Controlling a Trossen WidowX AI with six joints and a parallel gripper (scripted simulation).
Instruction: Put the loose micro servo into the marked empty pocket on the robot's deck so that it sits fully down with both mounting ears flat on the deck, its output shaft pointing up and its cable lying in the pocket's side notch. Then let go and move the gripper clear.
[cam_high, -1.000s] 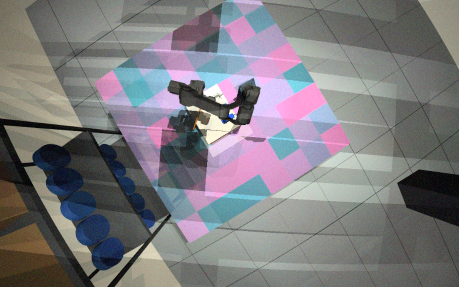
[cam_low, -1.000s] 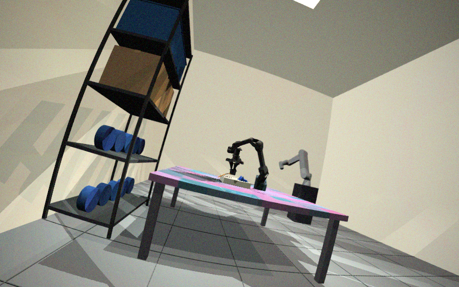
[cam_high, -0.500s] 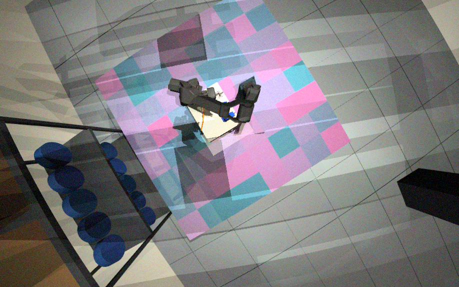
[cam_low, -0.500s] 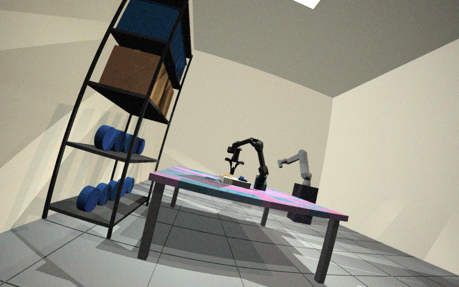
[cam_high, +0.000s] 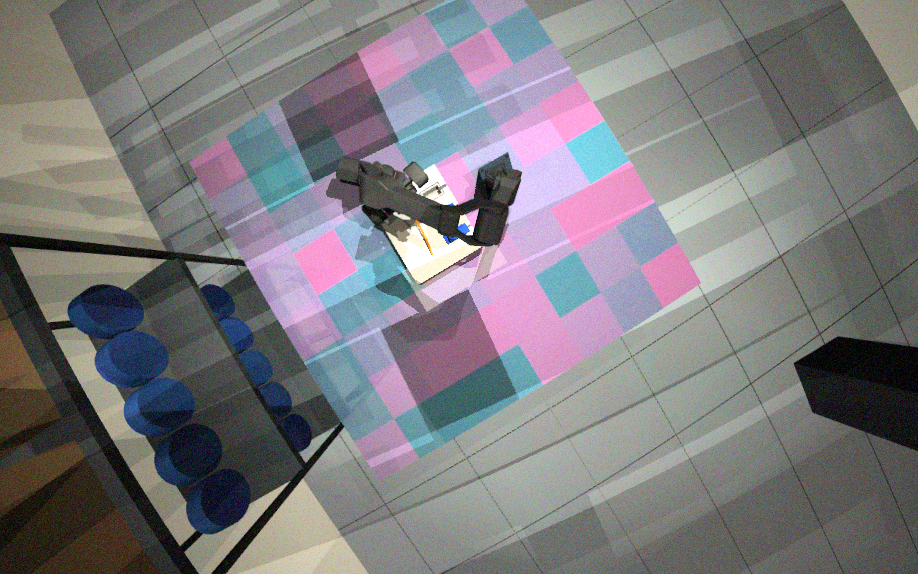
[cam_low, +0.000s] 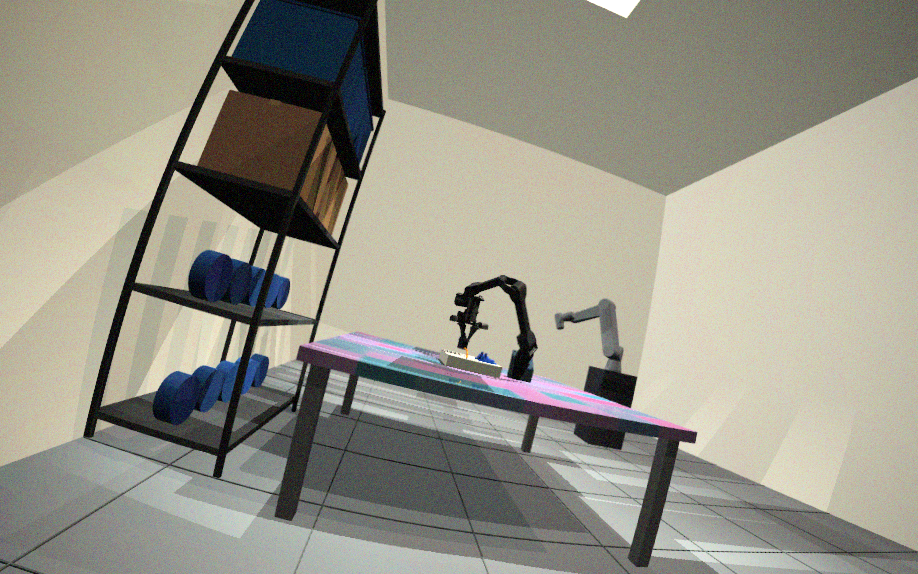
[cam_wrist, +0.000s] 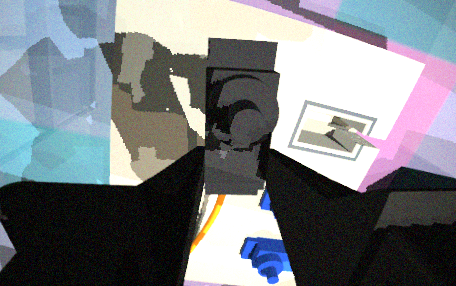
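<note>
Now: gripper tip 10 cm above the white deck, 7 cm to the right of it and 1 cm short of it.
</note>
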